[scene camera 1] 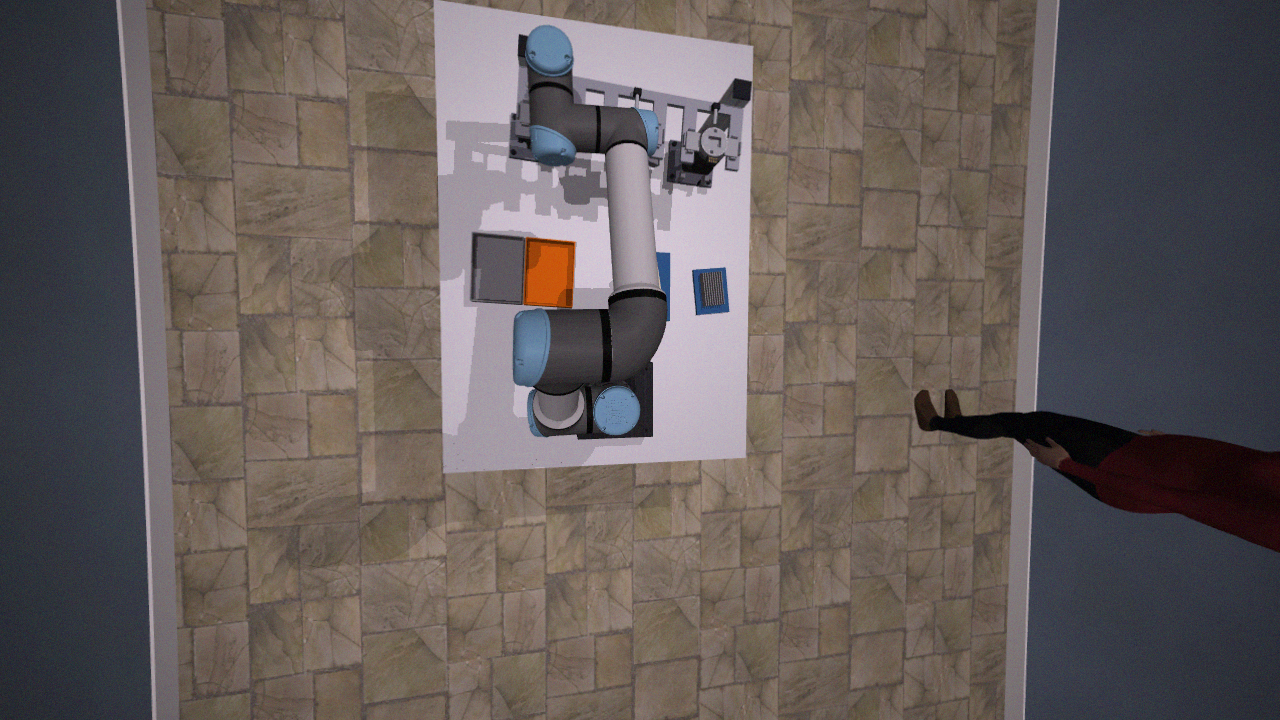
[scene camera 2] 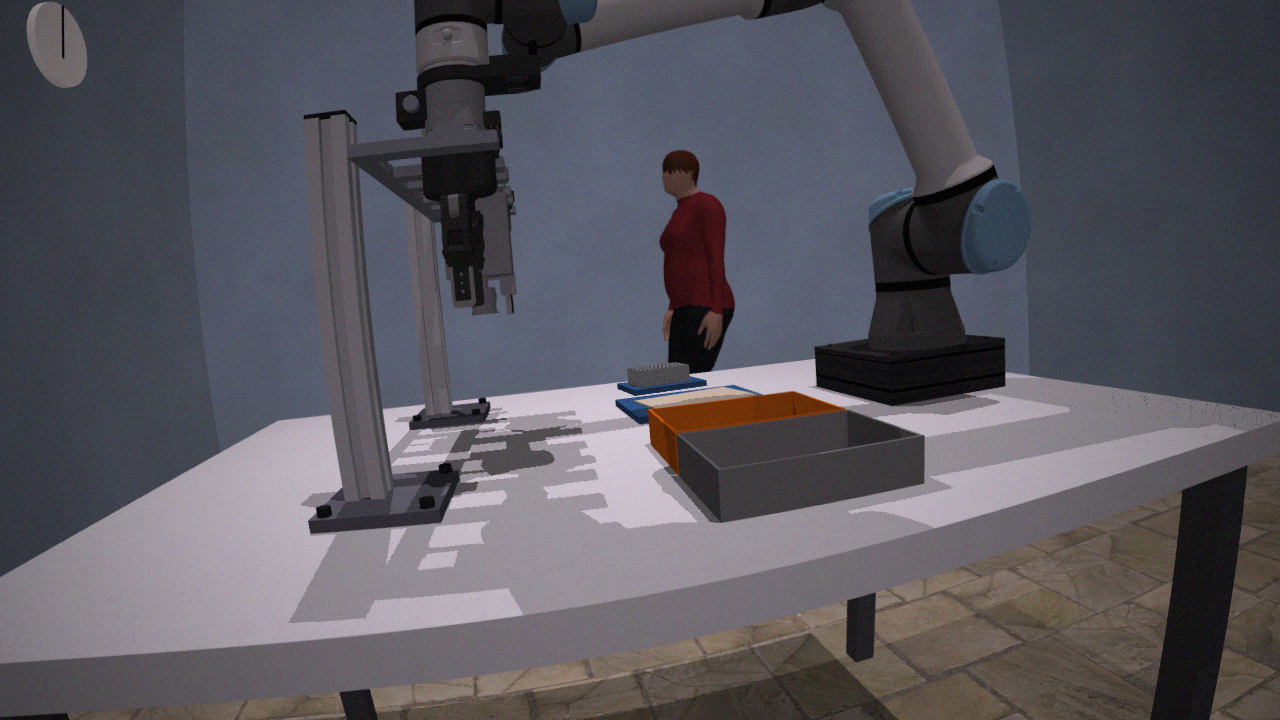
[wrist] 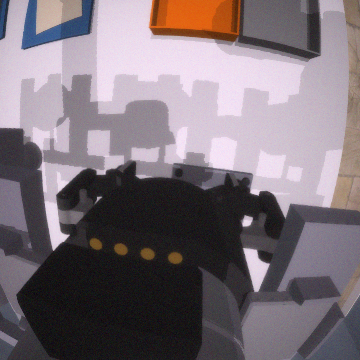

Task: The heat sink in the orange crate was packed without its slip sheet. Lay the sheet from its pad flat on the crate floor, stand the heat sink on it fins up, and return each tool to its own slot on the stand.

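Places are measured from the arm's base along level axes (x right, y ahead, z up), in millimetres.
Pixels of known places: arm's base, link origin: (scene camera 2: 916,343).
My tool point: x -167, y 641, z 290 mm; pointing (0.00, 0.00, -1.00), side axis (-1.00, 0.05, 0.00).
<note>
Ahead of a thing's pixels: the offset from my tool point to its top centre. "pt": to the spot under its first point.
The orange crate @(dx -72, dy -277, dz -318 mm) (scene camera 1: 550,273) (scene camera 2: 666,438) (wrist: 192,15) holds no heat sink or sheet that shows. The heat sink @(dx +489, dy -300, dz -321 mm) (scene camera 1: 711,289) (scene camera 2: 657,374) stands fins up on a small blue pad @(pt dx +448, dy -351, dz -351 mm) (scene camera 1: 697,305) at the right of the table in scene camera 1. The cream slip sheet @(dx +275, dy -307, dz -349 mm) (scene camera 2: 698,397) (wrist: 59,14) lies on its blue pad (scene camera 1: 664,286) (scene camera 2: 633,409) (wrist: 56,37), partly hidden by the arm in scene camera 1. My gripper (scene camera 2: 462,298) (wrist: 180,175), the adaptive one, hangs fingers down at the tool stand (scene camera 2: 338,313), its body level with the slot plates. It is open and empty.
A grey crate (scene camera 1: 497,268) (scene camera 2: 823,474) (wrist: 280,22) touches the orange crate's side. Another tool @(dx +360, dy -21, dz +3 mm) (scene camera 1: 713,143) hangs at the stand's right end in scene camera 1. Stand plates flank my gripper in the wrist view. A person (scene camera 1: 1181,474) (scene camera 2: 698,241) stands beyond the table.
</note>
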